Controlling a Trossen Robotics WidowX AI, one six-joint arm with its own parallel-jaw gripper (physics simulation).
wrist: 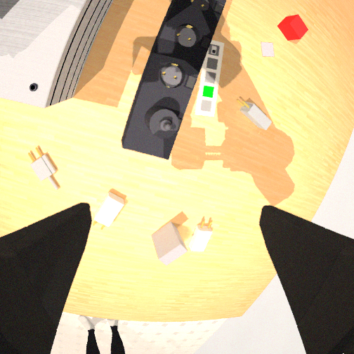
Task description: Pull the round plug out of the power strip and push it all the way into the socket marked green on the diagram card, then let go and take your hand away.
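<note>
The black power strip (145, 107) runs from the top centre of the wrist view down to the left of centre. The round dark plug (164, 123) sits in the socket at its near end. Two sockets farther up, one (172, 75) and another (187, 36), show gold contacts, and part of one more shows at the top edge. The diagram card (198, 111) lies along the strip's right side, with a green square (208, 91) second from its near end. My gripper (177, 215) is open and empty, above the table and on the near side of the strip.
White two-pin plugs (43, 168) (109, 209) (201, 237) (257, 116) lie around the strip. A grey-pink block (169, 243) stands beside one. A red cube (292, 27) and a small pale square (267, 49) are at the upper right. A large grey-white object (30, 65) fills the upper left.
</note>
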